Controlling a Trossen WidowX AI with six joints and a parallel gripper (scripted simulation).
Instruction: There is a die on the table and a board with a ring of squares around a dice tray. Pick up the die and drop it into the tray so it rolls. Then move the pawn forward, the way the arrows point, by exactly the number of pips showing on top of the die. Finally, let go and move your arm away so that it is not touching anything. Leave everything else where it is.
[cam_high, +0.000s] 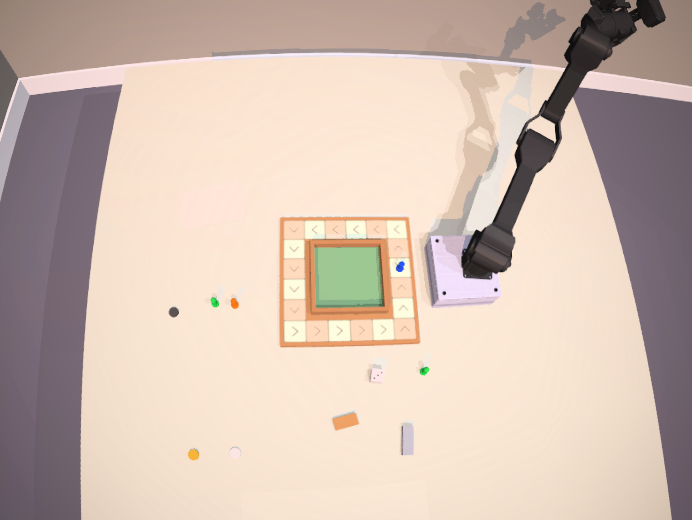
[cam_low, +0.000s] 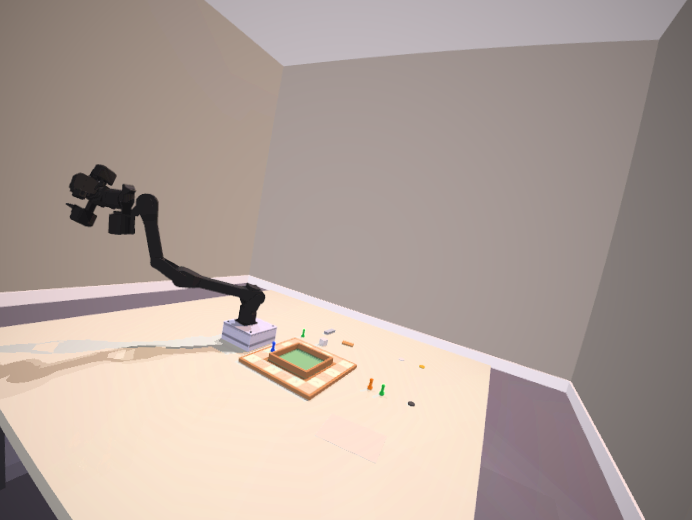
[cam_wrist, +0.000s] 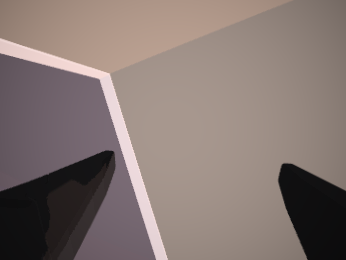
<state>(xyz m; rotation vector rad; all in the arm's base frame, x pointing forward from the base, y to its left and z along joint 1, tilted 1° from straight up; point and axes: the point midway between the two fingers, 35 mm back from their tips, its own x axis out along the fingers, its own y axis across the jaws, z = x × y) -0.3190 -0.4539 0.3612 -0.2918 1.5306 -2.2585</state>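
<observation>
My gripper tip is 70 cm to the right of the pale die, 55 cm short of it and 42 cm above it. Round my gripper tip: green dice tray 62 cm ahead, 50 cm to the left, 43 cm below; blue pawn 51 cm ahead, 47 cm to the left, 40 cm below; grey block 83 cm to the left, 48 cm ahead, 43 cm below.
</observation>
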